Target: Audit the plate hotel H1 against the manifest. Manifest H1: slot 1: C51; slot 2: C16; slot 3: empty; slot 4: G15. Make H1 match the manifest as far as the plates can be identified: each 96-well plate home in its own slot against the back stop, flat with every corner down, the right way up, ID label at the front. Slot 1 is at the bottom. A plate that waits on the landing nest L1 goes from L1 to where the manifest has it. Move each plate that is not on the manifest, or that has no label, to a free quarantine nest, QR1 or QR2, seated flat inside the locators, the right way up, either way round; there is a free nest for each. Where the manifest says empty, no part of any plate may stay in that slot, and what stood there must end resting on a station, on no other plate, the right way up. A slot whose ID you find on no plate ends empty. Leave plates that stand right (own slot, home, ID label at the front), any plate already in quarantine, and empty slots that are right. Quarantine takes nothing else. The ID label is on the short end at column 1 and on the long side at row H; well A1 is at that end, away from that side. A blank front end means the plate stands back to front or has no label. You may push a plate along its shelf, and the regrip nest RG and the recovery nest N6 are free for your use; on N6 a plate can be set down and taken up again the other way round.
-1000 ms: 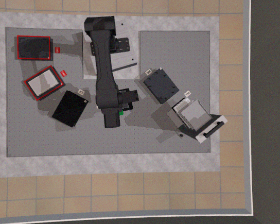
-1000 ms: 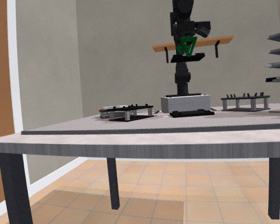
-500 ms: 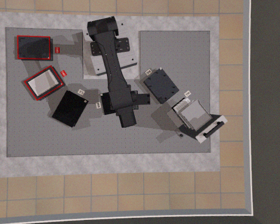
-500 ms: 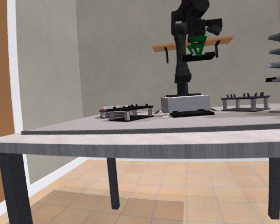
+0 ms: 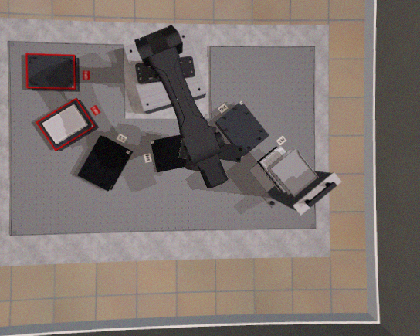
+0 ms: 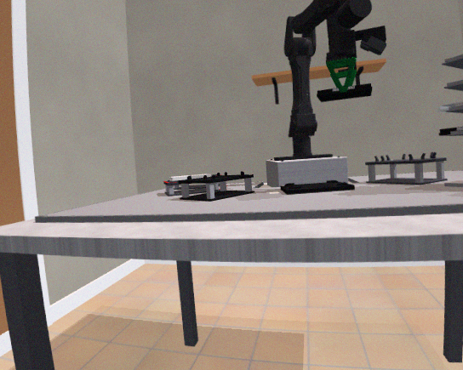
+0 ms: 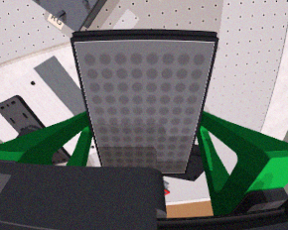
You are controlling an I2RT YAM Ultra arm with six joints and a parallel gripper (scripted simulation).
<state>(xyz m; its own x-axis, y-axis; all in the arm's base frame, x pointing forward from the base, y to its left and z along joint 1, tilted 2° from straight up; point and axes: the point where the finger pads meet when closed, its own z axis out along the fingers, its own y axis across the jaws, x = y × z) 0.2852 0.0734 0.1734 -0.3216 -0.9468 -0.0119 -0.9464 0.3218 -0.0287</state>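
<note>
My gripper is now 50 mm past the regrip nest RG, 170 mm to the right of it and 190 mm above it. From my hand the other things lie so: recovery nest N6: 10 mm behind, 90 mm to the right, 240 mm below; H1 tag: 10 mm ahead, 320 mm to the left, 240 mm below; landing nest L1: 340 mm to the right, 200 mm below.
</note>
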